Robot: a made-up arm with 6 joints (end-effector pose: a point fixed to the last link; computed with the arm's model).
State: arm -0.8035 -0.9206 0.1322 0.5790 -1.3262 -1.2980
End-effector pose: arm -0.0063 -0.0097 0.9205 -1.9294 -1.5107 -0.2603
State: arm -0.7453 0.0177 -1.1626 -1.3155 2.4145 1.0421
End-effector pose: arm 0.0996 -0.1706 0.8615 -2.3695 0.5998 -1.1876
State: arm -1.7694 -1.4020 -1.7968 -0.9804 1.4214 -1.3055
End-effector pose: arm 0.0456 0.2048 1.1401 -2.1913 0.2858 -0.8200
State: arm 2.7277 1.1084 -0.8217 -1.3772 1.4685 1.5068
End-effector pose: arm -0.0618 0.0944 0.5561 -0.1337 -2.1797 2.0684
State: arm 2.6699 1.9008 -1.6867 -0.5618 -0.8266 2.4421
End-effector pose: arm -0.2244 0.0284 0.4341 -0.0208 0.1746 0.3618
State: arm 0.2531 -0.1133 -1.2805 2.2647 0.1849 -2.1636
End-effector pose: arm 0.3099 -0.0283 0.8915 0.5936 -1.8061 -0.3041
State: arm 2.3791 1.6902 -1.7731 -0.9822 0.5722 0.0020
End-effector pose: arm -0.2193 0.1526 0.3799 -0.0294 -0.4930 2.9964
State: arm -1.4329 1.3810 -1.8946 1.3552 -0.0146 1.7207
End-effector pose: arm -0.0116 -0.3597 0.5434 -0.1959 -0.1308 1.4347
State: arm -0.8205 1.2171 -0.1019 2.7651 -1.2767 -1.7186
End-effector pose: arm -0.0162 -0.0837 0.8196 -1.2778 1.7996 -0.3930
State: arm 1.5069 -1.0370 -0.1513 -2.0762 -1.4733 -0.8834
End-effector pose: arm -0.0770 -0.0976 0.7877 -1.0881 0.5100 -0.9967
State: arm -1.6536 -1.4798 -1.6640 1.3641 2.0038 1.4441
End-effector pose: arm 0.1078 0.2333 1.0227 0.4619 -1.1716 -2.1365
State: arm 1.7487 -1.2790 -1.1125 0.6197 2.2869 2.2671
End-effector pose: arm -0.0503 -0.0437 0.9576 -0.3507 -0.0268 -0.3815
